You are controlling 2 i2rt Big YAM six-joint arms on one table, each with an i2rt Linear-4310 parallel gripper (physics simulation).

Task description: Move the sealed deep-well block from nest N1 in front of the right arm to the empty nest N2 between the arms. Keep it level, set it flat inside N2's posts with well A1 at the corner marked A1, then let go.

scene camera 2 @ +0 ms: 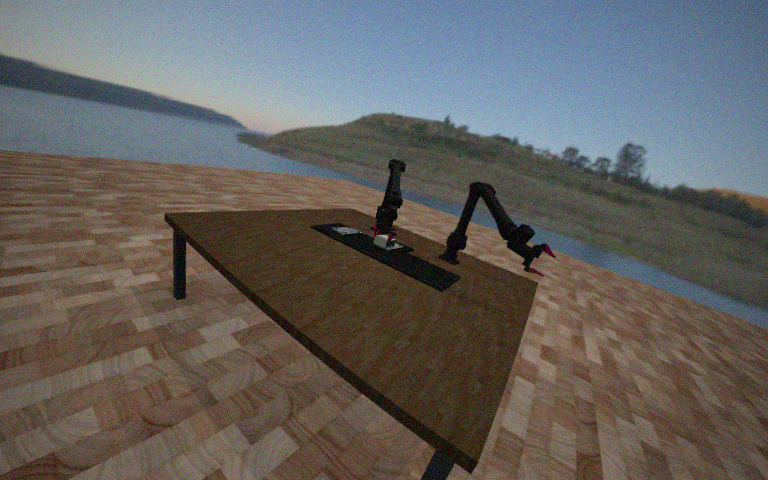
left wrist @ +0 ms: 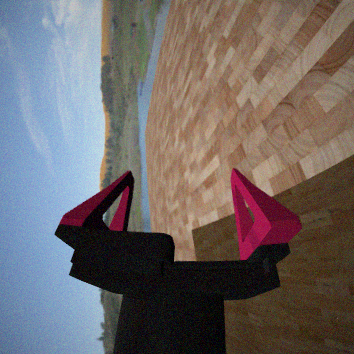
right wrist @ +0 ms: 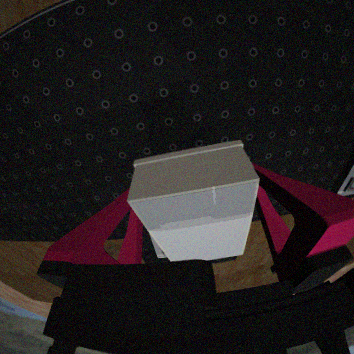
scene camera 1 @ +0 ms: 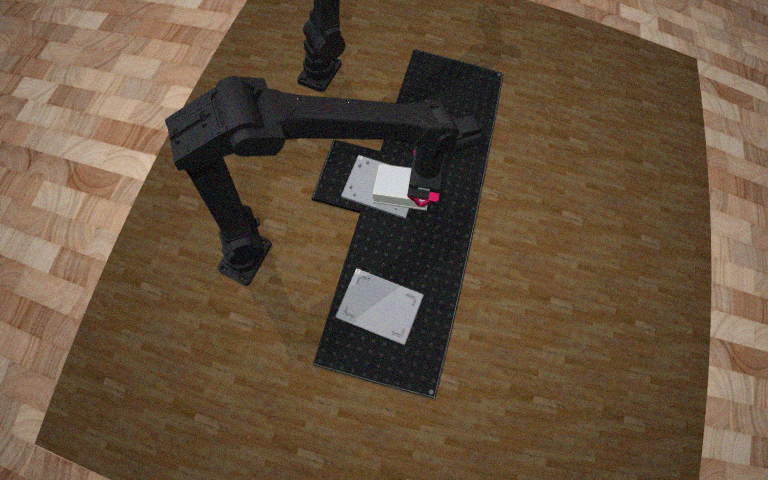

The left gripper (left wrist: 180,173) is open, with nothing in its grasp. The right gripper (scene camera 1: 422,190) grips a deep-well block (scene camera 1: 391,186), which still rests on a grey nest plate (scene camera 1: 359,188). Also in view: a grey nest plate (scene camera 1: 387,309).
The deep-well block also shows in the right wrist view (right wrist: 197,203). The right gripper is seen too in the right wrist view (right wrist: 191,179). The left wrist view misses the deep-well block: it is out of frame.
